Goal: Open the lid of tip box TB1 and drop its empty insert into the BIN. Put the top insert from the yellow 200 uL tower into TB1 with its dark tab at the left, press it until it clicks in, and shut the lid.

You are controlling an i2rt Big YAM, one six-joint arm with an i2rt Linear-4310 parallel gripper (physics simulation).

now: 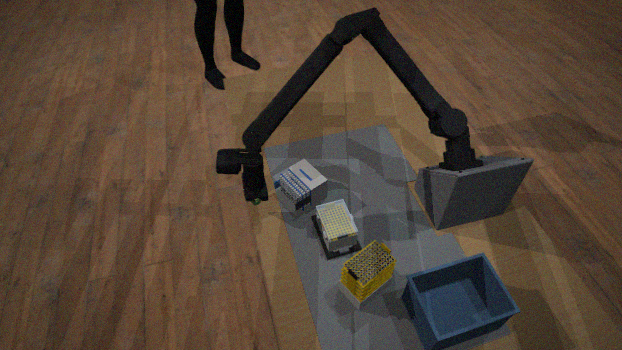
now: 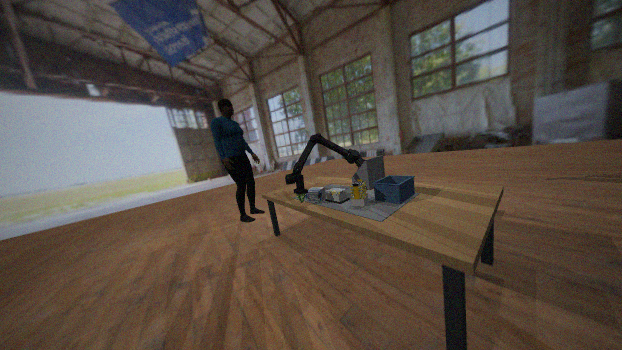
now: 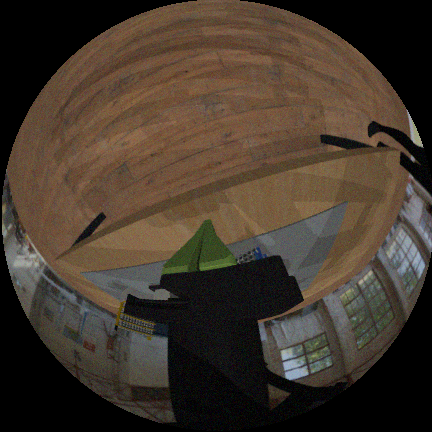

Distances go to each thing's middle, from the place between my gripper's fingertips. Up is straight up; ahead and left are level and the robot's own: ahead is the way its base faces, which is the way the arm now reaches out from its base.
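Blue-and-white tip box (image 1: 300, 186): my hand now 140 mm past it, 30 mm to the left of it, 20 mm below it. Blue bin (image 1: 465, 297): 470 mm behind my hand, 430 mm to the left of it, 40 mm above it.
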